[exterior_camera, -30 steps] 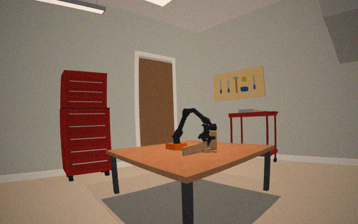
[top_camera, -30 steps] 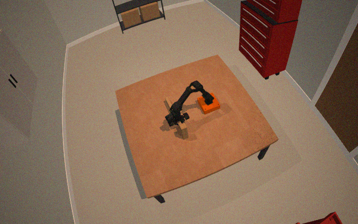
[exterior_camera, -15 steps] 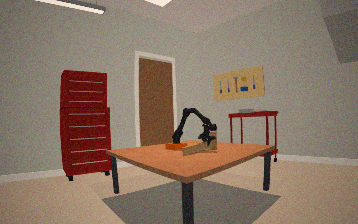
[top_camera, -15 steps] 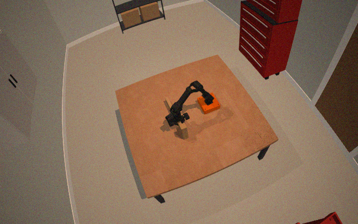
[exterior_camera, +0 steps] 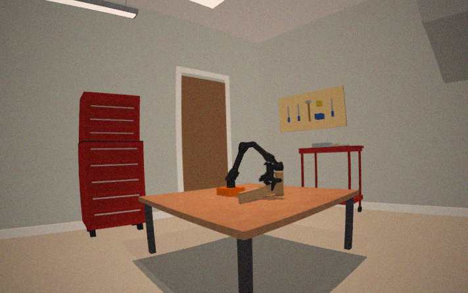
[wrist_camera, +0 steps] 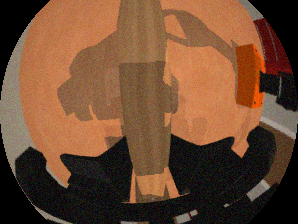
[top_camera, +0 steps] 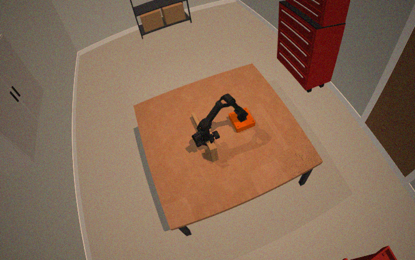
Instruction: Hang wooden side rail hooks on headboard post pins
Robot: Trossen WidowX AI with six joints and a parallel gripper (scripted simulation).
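Now: gripper tip 110 mm to the right of the headboard post, 40 mm below it and 10 mm short of it.
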